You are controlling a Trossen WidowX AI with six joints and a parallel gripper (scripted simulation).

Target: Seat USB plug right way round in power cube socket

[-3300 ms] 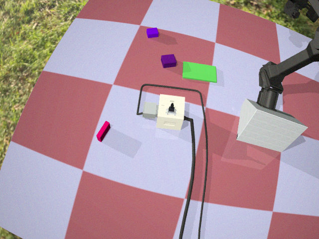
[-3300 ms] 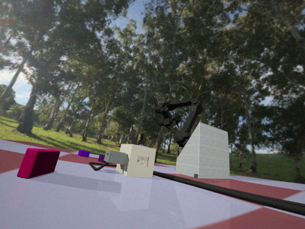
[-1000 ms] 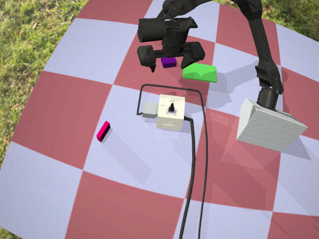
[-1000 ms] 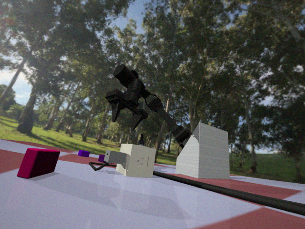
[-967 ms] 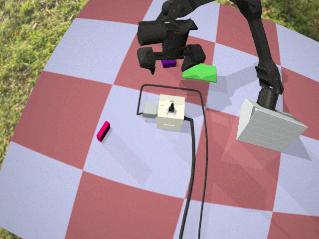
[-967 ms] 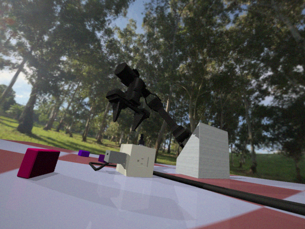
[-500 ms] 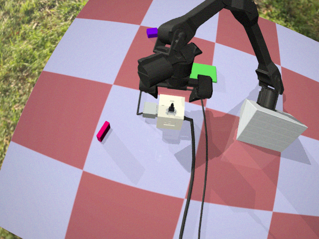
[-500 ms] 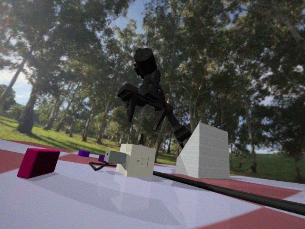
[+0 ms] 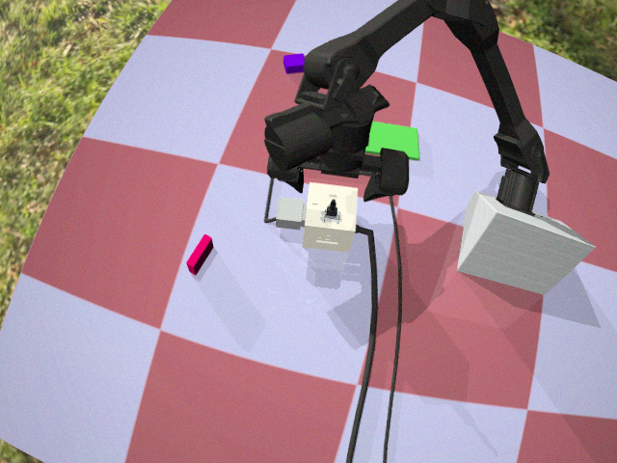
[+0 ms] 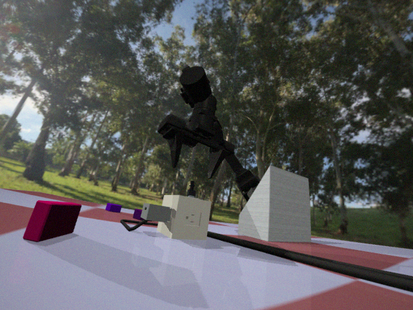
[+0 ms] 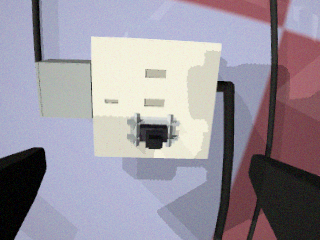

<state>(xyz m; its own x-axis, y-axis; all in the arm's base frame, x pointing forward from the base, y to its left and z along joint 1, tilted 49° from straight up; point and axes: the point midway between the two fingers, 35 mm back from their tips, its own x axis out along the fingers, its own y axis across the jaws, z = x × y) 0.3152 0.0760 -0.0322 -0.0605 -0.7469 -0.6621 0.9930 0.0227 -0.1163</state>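
The black USB plug is 40 mm below my gripper tip. From my gripper tip the other things lie so: green pad (220 mm to the right, 130 mm below, 70 mm behind); then socket (60 mm below, 10 mm to the left); then magenta block (190 mm ahead, 110 mm below, 90 mm to the left).
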